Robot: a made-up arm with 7 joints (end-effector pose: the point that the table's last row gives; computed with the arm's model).
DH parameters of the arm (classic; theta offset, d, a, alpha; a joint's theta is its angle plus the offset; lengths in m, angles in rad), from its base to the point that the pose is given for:
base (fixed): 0 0 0 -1.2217
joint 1: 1.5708 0 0 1.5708
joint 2: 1.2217 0 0 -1.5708
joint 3: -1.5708 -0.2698 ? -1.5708
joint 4: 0 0 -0.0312 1.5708
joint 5: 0 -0.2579 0 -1.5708
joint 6: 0 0 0 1.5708
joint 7: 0 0 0 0
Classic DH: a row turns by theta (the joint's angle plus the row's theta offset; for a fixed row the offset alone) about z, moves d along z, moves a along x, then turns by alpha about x.
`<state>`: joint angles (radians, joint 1 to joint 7).
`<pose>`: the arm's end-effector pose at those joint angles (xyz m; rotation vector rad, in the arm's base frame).
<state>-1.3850 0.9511 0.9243 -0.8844 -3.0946 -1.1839 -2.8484</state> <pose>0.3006 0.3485 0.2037 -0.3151 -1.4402 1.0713</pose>
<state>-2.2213 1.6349 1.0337 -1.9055 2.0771 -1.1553 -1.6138</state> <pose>-0.2265 0.2544 0.1036 0.5081 0.9073 -1.1631</pose>
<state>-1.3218 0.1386 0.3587 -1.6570 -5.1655 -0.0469 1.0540</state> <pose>0.3516 -0.0264 0.1933 -2.8171 -1.3021 0.3374</pose>
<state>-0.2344 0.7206 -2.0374 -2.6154 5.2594 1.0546 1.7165</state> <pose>-0.0542 -0.0786 -0.1723 -0.9775 -0.7084 -0.3247</pose>
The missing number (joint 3, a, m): 0.0303
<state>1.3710 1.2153 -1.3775 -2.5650 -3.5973 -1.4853 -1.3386</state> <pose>-0.1817 -0.0414 -0.0953 0.3468 0.6750 0.5570</pose>
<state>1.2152 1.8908 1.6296 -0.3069 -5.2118 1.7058 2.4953</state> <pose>0.0575 0.4864 0.2050 0.0295 0.4722 -2.4077</pose>
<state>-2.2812 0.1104 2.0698 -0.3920 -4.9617 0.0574 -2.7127</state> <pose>0.4300 -0.1403 0.2754 -0.4381 -2.1159 0.1343</pose>
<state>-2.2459 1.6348 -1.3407 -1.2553 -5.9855 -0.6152 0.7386</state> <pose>0.2393 0.1817 0.3527 0.4643 -2.5273 -1.3162</pose>
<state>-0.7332 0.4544 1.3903 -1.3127 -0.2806 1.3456 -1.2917</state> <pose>0.2609 0.3600 -0.0996 0.4530 -0.4738 0.0097</pose>
